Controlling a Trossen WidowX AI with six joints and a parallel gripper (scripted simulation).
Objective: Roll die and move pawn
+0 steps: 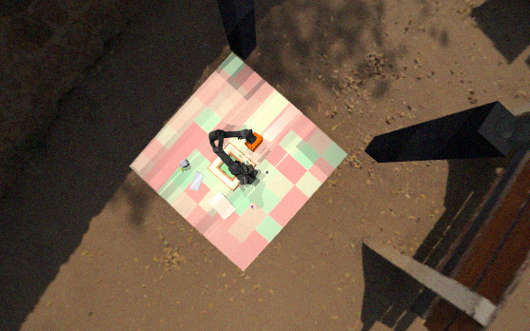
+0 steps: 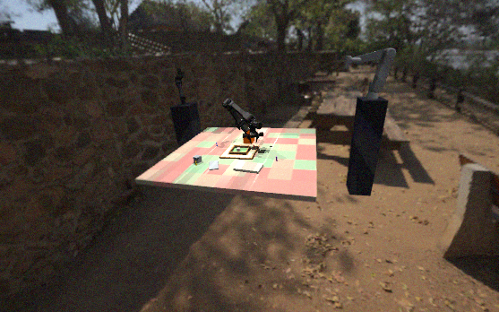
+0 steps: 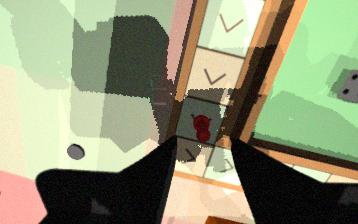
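The red piece lies 30 mm below my gripper tip. The rest, counted from my gripper tip: green dice tray: 60 mm ahead, 110 mm to the right, 50 mm below; grey die: 60 mm ahead, 130 mm to the right, 30 mm below; purple piece: 210 mm ahead, 220 mm to the left, 40 mm below.
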